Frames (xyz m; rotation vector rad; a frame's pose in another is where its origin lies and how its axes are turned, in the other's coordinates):
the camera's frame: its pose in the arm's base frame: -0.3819 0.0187 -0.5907 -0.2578 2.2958 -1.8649
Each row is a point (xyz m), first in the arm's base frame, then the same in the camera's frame.
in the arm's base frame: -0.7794 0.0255 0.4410
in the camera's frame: 0.3587 -0.9987 -0.3106
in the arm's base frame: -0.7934 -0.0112 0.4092
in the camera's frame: 0.3819 -0.9746 -0.2727
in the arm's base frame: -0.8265 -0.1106 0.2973
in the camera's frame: 0.4407 -0.8842 -0.1637
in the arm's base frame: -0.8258 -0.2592 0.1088
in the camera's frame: 0.4805 -0.7297 0.0155
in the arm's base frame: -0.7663 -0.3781 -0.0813
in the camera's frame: 0.4561 -0.5691 0.1811
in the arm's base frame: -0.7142 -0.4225 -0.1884
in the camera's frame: 0.4189 -0.4745 0.2575
